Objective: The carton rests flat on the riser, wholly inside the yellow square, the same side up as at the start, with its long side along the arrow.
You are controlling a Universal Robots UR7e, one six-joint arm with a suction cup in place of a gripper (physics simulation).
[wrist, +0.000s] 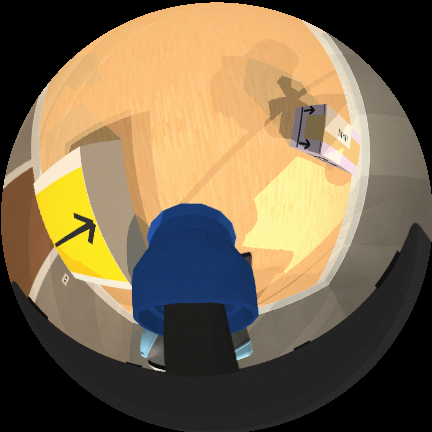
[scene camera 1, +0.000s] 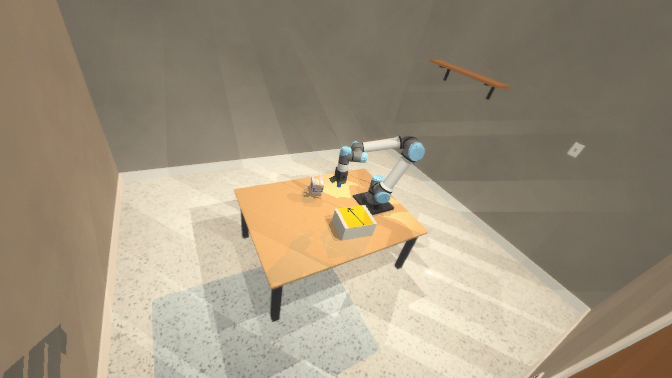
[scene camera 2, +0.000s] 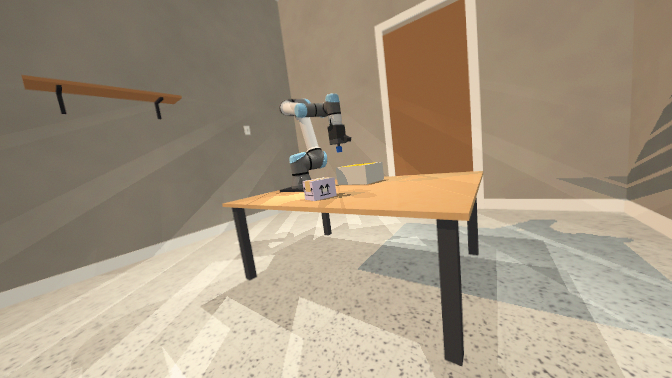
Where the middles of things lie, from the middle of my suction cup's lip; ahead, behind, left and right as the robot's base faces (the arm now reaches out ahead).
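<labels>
The carton (wrist: pixel 318 130) is 25 cm to the right of my suction cup, 18 cm below it and 5 cm ahead of it. Relative to the riser (scene camera 1: pixel 351 222), my suction cup is 4 cm past it, 24 cm to the right of it and 17 cm above it.
</labels>
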